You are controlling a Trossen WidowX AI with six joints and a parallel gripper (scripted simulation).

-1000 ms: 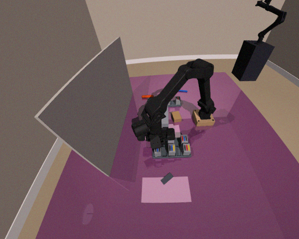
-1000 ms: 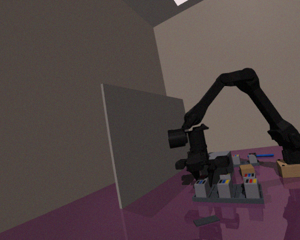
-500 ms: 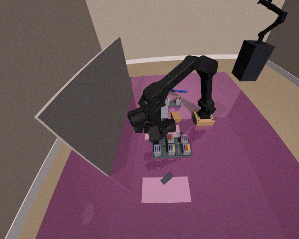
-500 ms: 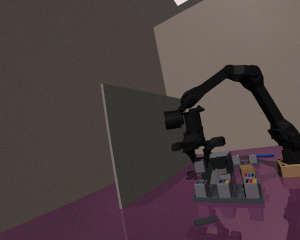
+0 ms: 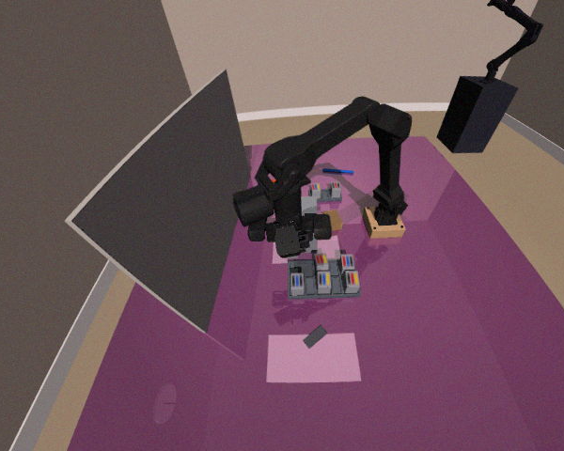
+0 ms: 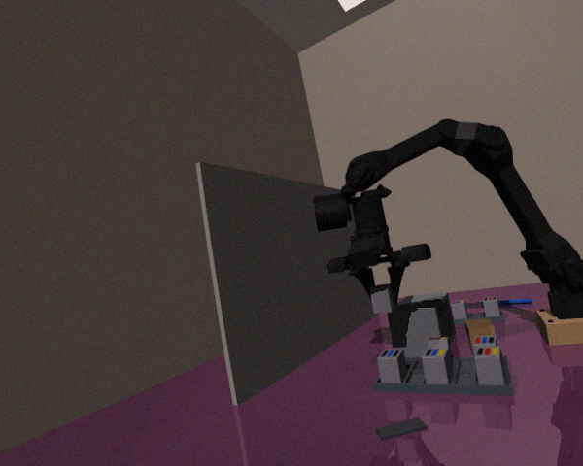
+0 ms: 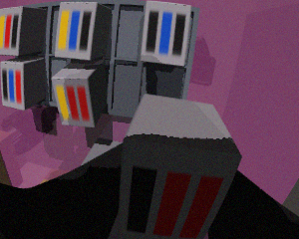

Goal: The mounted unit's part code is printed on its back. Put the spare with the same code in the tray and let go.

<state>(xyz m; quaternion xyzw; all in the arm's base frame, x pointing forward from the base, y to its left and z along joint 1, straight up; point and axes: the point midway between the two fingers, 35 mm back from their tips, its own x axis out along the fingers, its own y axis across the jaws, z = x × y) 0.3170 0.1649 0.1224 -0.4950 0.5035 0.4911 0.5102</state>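
My gripper tip is 350 mm to the left of the dark grey tray, 120 mm above it and 10 mm short of it. Also, from my gripper tip: grey spare: 20 mm above; then mounted unit: 140 mm to the right, 80 mm below, 30 mm behind; then dark rack: 120 mm below, 80 mm behind, 30 mm to the left.
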